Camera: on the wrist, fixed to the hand. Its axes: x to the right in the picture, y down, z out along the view.
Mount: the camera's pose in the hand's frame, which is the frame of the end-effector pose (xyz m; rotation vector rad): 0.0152 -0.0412 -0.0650 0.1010 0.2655 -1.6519
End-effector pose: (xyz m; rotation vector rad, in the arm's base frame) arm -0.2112 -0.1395 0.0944 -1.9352 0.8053 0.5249
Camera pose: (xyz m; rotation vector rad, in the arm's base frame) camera -0.1691 -0.1878 0.1396 -1.8965 -0.7204 -0.7588
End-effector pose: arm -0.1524 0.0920 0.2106 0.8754 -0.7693 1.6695
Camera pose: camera -0.1265 0.1637 0.1920 0.8776 0.3040 0.2906
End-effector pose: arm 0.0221 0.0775 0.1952 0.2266 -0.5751 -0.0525
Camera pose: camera 0.0708 0.0485 0.1410 0.7453 0.0077 -1.5678
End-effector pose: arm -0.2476 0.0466 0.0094 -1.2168 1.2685 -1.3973
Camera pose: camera -0.3137 0.0456 0.0517 1.7557 -0.0247 2.2090
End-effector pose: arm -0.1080 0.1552 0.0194 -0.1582 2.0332 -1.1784
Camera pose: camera -0.1726 0.1698 0.0615 1.5714 -1.4529 1.7946
